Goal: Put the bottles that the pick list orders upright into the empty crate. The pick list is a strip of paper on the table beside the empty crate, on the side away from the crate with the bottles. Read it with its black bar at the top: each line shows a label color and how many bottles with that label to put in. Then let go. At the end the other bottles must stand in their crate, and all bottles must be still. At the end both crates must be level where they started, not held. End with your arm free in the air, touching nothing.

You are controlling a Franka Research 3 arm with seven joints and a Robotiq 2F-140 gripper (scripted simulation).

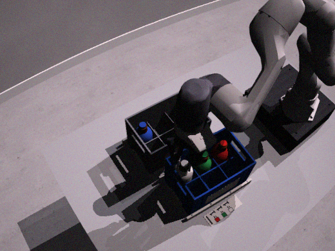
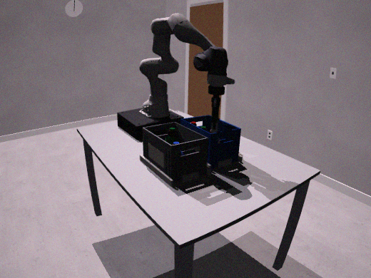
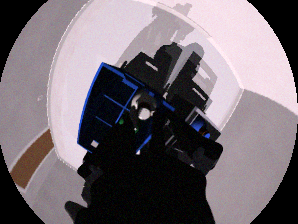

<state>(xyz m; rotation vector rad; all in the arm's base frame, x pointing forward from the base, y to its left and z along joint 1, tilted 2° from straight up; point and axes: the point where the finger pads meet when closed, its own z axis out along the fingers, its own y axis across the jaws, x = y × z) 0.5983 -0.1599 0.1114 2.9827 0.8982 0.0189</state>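
Now: the white-labelled bottle 8 cm below my hand. From my hand the other things lie so: black crate (17 cm to the right, 10 cm below, 10 cm behind); blue crate (10 cm below, 8 cm behind, 6 cm to the left); red-label bottle (17 cm behind, 10 cm below, 4 cm to the left).
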